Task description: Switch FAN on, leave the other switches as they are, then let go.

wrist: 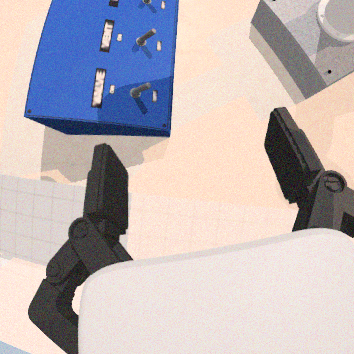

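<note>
A blue switch box is at the upper left, partly cut off by the top edge. The lever beside the VALVE label leans right. A second lever also leans right, beside a blurred label that may read VENT. Part of a third lever shows at the top edge; its label is mostly cut off. No label readable as FAN shows. My gripper is open and empty, its fingers wide apart, below and to the right of the box in the view, apart from the levers.
A grey box with a round light part is at the upper right, partly cut off, above the right finger in the view. A pale gridded area lies at the left, below the blue box. Shadows fall beside both boxes.
</note>
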